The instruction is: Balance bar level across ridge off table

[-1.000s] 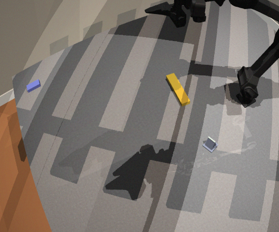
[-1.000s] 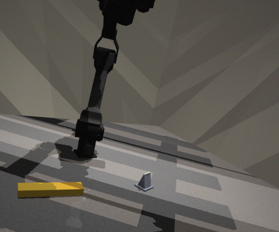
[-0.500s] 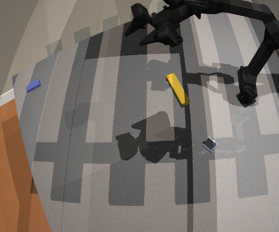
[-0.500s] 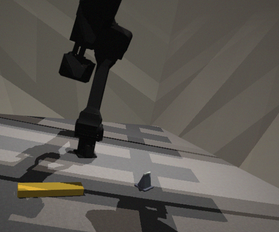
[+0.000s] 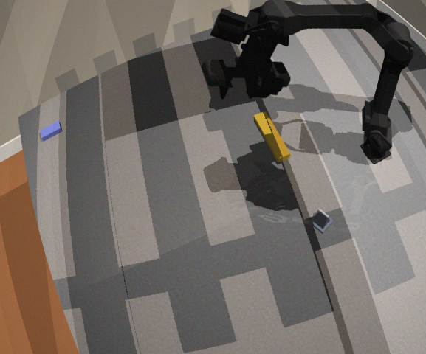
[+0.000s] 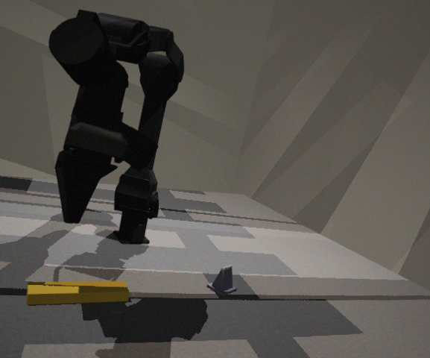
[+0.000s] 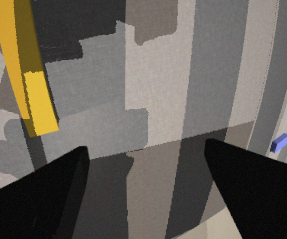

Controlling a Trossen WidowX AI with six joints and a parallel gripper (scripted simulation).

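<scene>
My gripper tip is now 6 cm past the yellow bar, 4 cm to the right of it and 13 cm above it. From my gripper tip the other things lie so: blue block 45 cm ahead, 30 cm to the right, 13 cm below.
</scene>
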